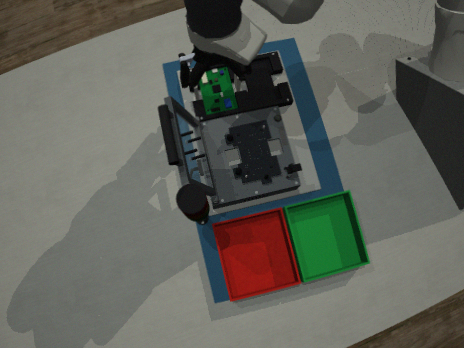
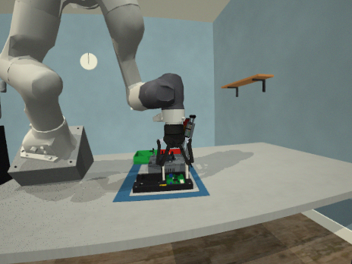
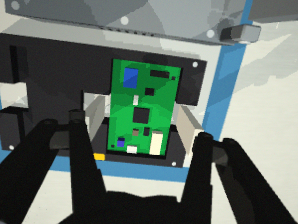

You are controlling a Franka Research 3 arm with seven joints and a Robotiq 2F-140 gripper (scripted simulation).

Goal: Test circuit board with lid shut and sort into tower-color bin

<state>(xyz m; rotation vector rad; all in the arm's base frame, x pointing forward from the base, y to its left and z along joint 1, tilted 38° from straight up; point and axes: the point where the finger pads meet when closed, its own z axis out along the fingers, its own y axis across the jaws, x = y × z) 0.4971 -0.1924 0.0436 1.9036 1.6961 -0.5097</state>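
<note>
Right now my hand is 20 mm above the green circuit board. From my hand the other things lie so: latch hook (240 mm to the left, 70 mm behind, 50 mm above); clear lid (160 mm to the left, 140 mm above, 110 mm ahead); tester plate (180 mm to the left, 30 mm above, 10 mm behind).
</note>
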